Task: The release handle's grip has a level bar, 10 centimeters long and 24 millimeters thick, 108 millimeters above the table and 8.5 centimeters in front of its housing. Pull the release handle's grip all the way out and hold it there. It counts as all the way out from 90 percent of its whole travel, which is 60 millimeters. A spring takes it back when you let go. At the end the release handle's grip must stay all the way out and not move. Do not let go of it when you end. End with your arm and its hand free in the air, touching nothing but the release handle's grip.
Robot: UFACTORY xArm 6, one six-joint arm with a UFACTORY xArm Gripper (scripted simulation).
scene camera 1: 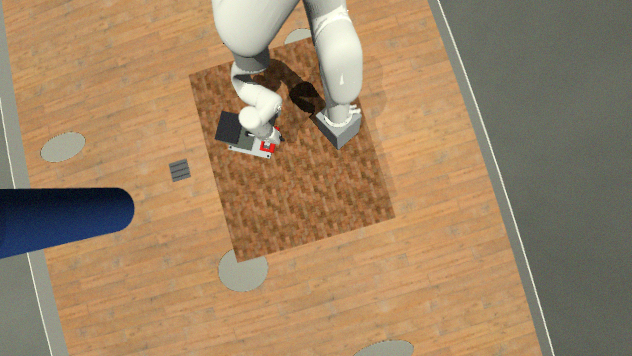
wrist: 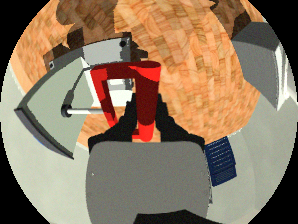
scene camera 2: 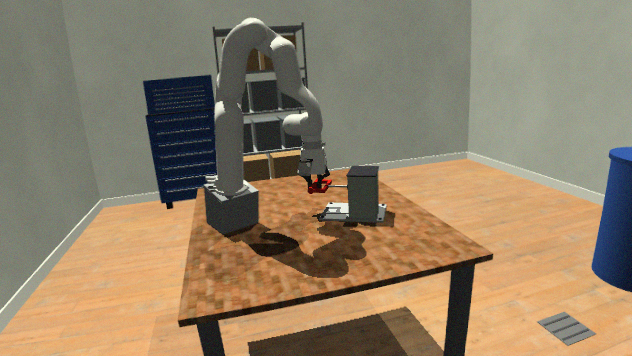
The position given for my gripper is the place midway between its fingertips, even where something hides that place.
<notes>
I see my gripper (scene camera 2: 315,191) and a base plate (wrist: 117,50).
My gripper also shows in the wrist view (wrist: 146,100).
</notes>
